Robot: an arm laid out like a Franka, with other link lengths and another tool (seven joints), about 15 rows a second.
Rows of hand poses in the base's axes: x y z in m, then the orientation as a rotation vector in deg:
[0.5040 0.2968 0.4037 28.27 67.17 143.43]
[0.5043 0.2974 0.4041 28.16 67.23 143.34]
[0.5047 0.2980 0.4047 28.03 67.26 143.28]
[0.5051 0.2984 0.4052 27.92 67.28 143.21]
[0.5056 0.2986 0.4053 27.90 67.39 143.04]
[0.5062 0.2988 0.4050 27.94 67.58 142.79]
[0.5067 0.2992 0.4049 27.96 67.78 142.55]
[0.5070 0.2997 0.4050 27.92 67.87 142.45]
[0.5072 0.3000 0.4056 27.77 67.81 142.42]
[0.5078 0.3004 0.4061 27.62 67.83 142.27]
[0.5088 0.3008 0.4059 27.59 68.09 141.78]
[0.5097 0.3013 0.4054 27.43 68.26 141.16]
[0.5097 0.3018 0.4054 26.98 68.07 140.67]
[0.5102 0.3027 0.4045 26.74 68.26 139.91]
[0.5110 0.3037 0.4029 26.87 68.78 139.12]
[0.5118 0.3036 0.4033 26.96 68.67 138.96]
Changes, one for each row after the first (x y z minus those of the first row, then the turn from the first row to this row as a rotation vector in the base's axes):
[0.0003 0.0006 0.0004 -0.09 -0.08 -0.03]
[0.0007 0.0012 0.0010 -0.15 -0.17 -0.05]
[0.0011 0.0016 0.0015 -0.21 -0.25 -0.08]
[0.0016 0.0018 0.0016 -0.34 -0.27 -0.16]
[0.0022 0.0020 0.0013 -0.55 -0.25 -0.29]
[0.0027 0.0024 0.0012 -0.76 -0.23 -0.40]
[0.0030 0.0029 0.0013 -0.86 -0.25 -0.43]
[0.0032 0.0032 0.0019 -0.86 -0.38 -0.46]
[0.0038 0.0036 0.0024 -0.96 -0.50 -0.55]
[0.0048 0.0040 0.0022 -1.32 -0.55 -0.83]
[0.0057 0.0045 0.0017 -1.70 -0.74 -1.23]
[0.0057 0.0050 0.0017 -1.88 -1.21 -1.64]
[0.0062 0.0059 0.0008 -2.35 -1.47 -2.14]
[0.0070 0.0069 -0.0008 -2.97 -1.40 -2.56]
[0.0078 0.0068 -0.0004 -2.96 -1.40 -2.75]

